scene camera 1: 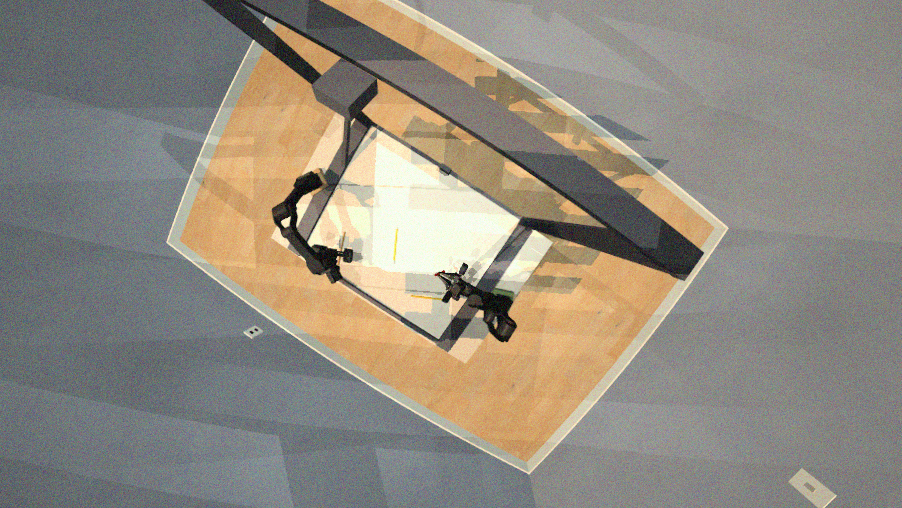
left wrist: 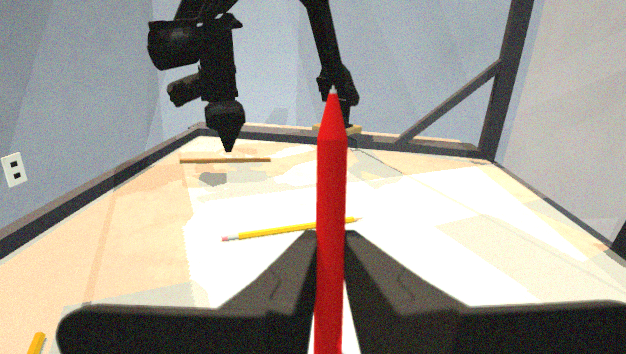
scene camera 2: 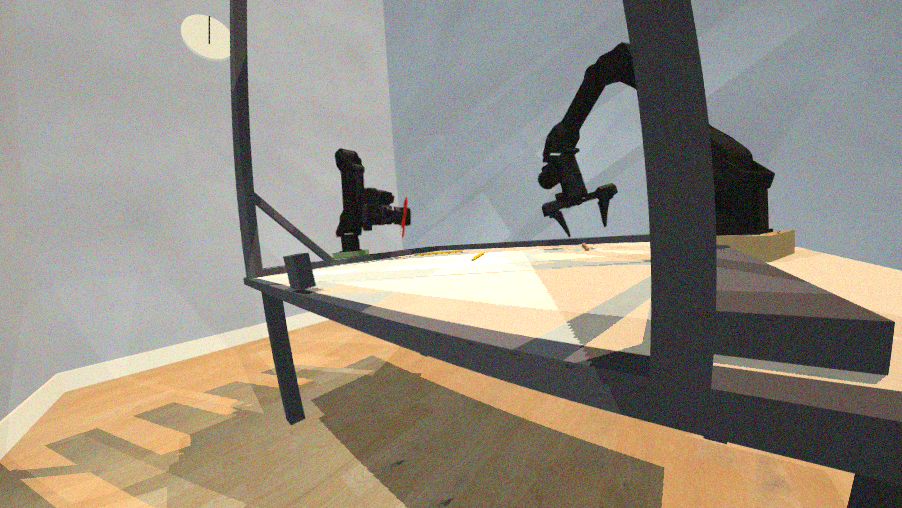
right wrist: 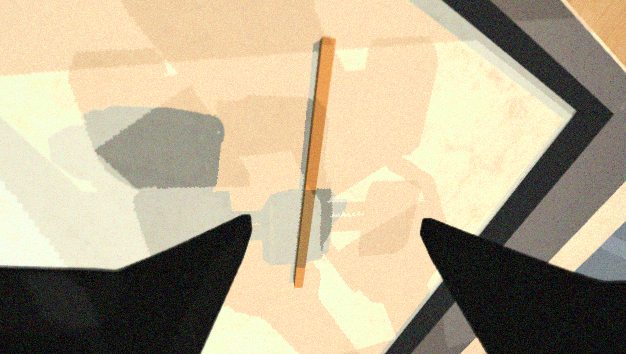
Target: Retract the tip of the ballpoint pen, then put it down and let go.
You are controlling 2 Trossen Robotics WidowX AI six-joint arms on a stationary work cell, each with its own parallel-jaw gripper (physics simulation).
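Seen in the pictures: left gripper, between the fingertips: (scene camera 1: pixel 437 273) (left wrist: pixel 329 241) (scene camera 2: pixel 405 213); right gripper, between the fingertips: (scene camera 1: pixel 336 248) (left wrist: pixel 226 140) (scene camera 2: pixel 587 231) (right wrist: pixel 335 224); left arm's base, origin of its link: (scene camera 1: pixel 501 301) (scene camera 2: pixel 350 251); right arm's base, origin of its link: (scene camera 1: pixel 314 181) (scene camera 2: pixel 737 233).
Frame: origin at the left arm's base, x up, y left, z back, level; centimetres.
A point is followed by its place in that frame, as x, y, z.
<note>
The red ballpoint pen (scene camera 2: pixel 404 216) {9.7, -9.6, -31.7} (left wrist: pixel 331 190) {12.8, -9.1, -31.6} is upright in my left gripper (scene camera 2: pixel 407 216) {10.6, -9.4, -32.0} (left wrist: pixel 329 241) {10.6, -9.4, -32.0}, which is shut on it and holds it above the table. A small grey tip shows at the pen's upper end in the left wrist view; its lower end is cut off there. In scene camera 1, part of the pen (scene camera 1: pixel 438 273) {12.3, -9.8, -31.6} shows as a small red spot at the left fingers. My right gripper (scene camera 2: pixel 587 230) {0.3, -7.7, -83.6} (right wrist: pixel 335 224) {0.3, -7.7, -83.6} is open and empty, pointing down above an orange-brown stick (right wrist: pixel 315 150) {-3.1, -4.7, -83.0} (left wrist: pixel 225 160) {-3.4, -7.4, -82.5} on the table.
A yellow pencil (left wrist: pixel 280 230) {-3.3, -12.7, -55.3} (scene camera 1: pixel 395 246) {-3.1, -14.5, -55.6} lies near the table's middle. Another thin yellow thing (left wrist: pixel 36 344) {-3.2, 8.0, -42.5} (scene camera 1: pixel 425 296) {-3.2, 7.4, -36.4} lies nearer the left arm. A dark frame edges the table, with a post (scene camera 2: pixel 678 189) {3.3, -71.2, -78.4} in front in scene camera 2.
</note>
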